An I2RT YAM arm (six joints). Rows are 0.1 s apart.
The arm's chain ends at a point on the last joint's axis. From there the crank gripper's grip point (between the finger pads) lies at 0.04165 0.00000 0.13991 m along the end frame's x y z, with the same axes.
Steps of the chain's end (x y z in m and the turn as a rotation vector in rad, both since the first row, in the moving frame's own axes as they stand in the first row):
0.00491, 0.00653, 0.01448, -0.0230, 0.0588, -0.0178
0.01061, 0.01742, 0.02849, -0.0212, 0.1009, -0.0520
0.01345, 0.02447, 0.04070, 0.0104, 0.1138, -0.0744
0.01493, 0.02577, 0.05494, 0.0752, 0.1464, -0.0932
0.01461, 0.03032, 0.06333, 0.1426, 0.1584, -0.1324
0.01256, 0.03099, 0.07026, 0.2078, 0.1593, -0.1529
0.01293, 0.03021, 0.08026, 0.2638, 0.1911, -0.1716
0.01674, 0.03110, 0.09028, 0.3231, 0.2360, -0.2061
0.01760, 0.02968, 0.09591, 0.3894, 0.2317, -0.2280
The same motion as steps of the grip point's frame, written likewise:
0.01308, 0.00890, 0.01176, -0.0230, 0.0588, -0.0178
0.02450, 0.01781, 0.02358, -0.0212, 0.1009, -0.0520
0.02888, 0.01936, 0.03505, 0.0104, 0.1138, -0.0744
0.03418, 0.01073, 0.04684, 0.0752, 0.1464, -0.0932
0.03434, 0.00413, 0.05325, 0.1426, 0.1584, -0.1324
0.03129, -0.00492, 0.05831, 0.2078, 0.1593, -0.1529
0.03458, -0.01409, 0.06421, 0.2638, 0.1911, -0.1716
0.04206, -0.02268, 0.06840, 0.3231, 0.2360, -0.2061
0.04041, -0.03337, 0.07080, 0.3894, 0.2317, -0.2280

